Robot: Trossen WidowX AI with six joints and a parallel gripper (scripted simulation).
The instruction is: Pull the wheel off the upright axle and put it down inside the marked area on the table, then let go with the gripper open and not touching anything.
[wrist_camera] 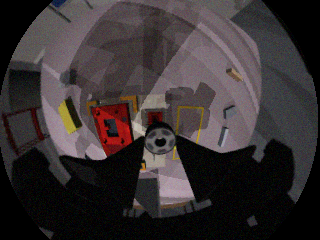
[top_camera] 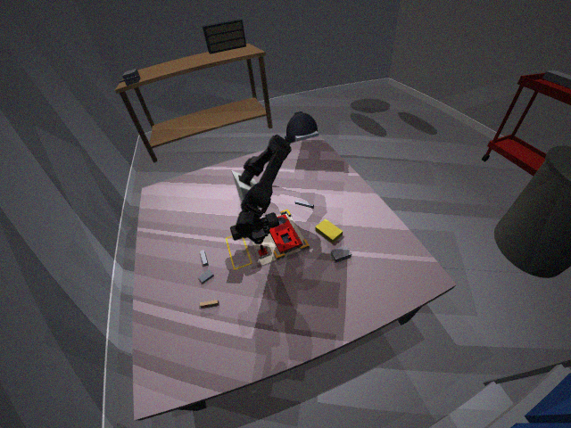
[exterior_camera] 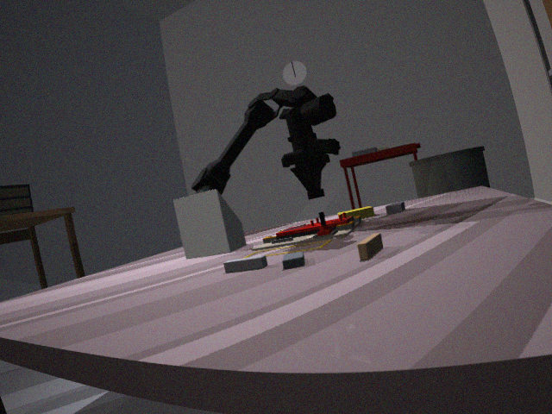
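Right now the upright axle is 10 mm to the left of my gripper tip and 70 mm below it. Round my gripper tip: yellow block: 10 mm behind, 320 mm to the left, 90 mm below; wheel: right at my gripper tip; wooden block: 180 mm ahead, 260 mm to the right, 90 mm below.
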